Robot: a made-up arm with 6 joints. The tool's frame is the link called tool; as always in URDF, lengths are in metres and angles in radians. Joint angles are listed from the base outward.
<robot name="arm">
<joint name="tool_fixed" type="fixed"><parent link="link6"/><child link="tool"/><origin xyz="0 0 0"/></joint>
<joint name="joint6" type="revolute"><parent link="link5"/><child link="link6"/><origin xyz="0 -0.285 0"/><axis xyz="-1 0 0"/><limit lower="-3.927" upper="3.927"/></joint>
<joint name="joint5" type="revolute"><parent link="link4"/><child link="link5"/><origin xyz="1.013 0 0"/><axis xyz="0 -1 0"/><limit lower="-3.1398" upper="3.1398"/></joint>
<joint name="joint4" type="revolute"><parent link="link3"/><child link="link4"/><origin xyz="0 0 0"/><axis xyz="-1 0 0"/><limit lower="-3.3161" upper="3.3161"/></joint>
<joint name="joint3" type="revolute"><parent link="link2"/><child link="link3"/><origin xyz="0 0 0.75"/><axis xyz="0 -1 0"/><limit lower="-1.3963" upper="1.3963"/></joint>
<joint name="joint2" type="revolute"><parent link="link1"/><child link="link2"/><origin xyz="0 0 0"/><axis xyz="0 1 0"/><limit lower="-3.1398" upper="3.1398"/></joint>
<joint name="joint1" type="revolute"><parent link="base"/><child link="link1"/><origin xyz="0 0 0.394"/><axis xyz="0 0 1"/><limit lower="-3.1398" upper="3.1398"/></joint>
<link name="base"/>
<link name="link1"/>
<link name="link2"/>
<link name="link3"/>
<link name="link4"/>
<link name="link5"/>
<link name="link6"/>
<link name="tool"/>
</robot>
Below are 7 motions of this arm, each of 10 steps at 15 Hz.
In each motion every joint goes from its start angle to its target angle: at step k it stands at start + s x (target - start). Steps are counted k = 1, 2, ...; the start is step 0. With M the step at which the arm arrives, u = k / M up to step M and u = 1 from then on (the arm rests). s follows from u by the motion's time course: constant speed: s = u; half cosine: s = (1 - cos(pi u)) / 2; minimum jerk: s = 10 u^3 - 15 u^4 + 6 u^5.
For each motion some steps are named. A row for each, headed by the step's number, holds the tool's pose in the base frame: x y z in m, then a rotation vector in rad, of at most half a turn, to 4 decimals.
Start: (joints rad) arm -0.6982 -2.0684 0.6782 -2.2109 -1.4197 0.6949
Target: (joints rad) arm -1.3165 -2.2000 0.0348 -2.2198 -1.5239 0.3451
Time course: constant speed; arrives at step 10
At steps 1, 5, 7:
1: -0.9477 1.1360 0.6706 -1.6614 -0.6928 1.3349
5: -0.5506 1.1921 0.7885 -1.3726 -0.3567 1.1743
7: -0.3584 1.1649 0.8358 -1.2167 -0.2224 1.0747

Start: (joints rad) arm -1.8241 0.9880 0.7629 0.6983 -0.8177 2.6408
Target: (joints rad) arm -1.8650 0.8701 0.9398 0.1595 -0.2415 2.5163
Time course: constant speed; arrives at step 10
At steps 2, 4, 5, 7, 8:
2: -0.6531 -1.5246 0.8104 -1.1150 2.2473 0.7040
4: -0.6769 -1.5013 0.8590 -1.2363 2.2720 0.4439
5: -0.6875 -1.4895 0.8825 -1.2927 2.2783 0.3101
7: -0.7062 -1.4660 0.9279 -1.3968 2.2774 0.0360
8: -0.7142 -1.4542 0.9501 -1.4442 2.2699 -0.1039

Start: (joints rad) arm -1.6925 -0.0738 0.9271 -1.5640 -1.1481 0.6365
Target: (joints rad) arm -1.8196 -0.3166 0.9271 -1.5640 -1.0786 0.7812
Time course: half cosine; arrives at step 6
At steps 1, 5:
1: -0.0938 -0.7013 1.8528 -0.1155 -0.3435 -0.3757
5: -0.0941 -0.3759 1.9684 -0.4714 -0.3627 -0.4988

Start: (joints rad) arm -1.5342 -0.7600 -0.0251 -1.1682 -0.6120 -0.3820
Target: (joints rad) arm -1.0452 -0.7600 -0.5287 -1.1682 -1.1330 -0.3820
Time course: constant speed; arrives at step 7
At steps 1, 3, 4, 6, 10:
1: -0.0640 -0.4525 1.3544 1.0450 -0.7208 -0.5258
3: 0.0118 -0.5053 1.2125 1.2502 -0.4392 -0.4329
4: 0.0524 -0.5195 1.1392 1.3398 -0.2893 -0.3802
6: 0.1323 -0.5236 0.9899 1.4918 0.0259 -0.2648
10: 0.1690 -0.5140 0.9146 1.5539 0.1902 -0.2033

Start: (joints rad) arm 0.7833 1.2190 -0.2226 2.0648 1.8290 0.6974
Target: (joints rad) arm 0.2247 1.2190 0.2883 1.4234 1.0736 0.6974
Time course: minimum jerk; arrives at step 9
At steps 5, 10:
5: 1.2406 0.6274 -0.1451 -0.9249 -1.0352 1.8849
10: 1.5059 0.3013 0.0084 -1.3323 -0.7241 1.3409

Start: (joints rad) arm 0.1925 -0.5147 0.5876 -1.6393 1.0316 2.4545
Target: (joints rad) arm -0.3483 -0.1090 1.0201 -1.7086 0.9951 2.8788
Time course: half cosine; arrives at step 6
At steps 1, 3, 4, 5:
1: 0.3507 0.0763 1.8334 -0.1209 -0.4733 -1.0382
3: 0.4706 -0.0073 1.8931 -0.3202 -0.3661 -1.2795
4: 0.5326 -0.0802 1.9177 -0.4290 -0.2858 -1.4161
5: 0.5712 -0.1445 1.9308 -0.5051 -0.2185 -1.5145

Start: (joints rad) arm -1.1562 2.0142 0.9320 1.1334 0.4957 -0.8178
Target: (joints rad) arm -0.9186 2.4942 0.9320 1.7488 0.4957 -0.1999
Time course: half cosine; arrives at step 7
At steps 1, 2, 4, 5, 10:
1: 0.4588 -1.2828 -0.7320 0.3478 0.7233 -0.5248
2: 0.4902 -1.1942 -0.8165 0.2530 0.8247 -0.3806
4: 0.5327 -0.8829 -1.0485 -0.0341 1.0310 0.1198
5: 0.5212 -0.7187 -1.1409 -0.1643 1.0702 0.3807
10: 0.4902 -0.5587 -1.2148 -0.2797 1.0704 0.6338

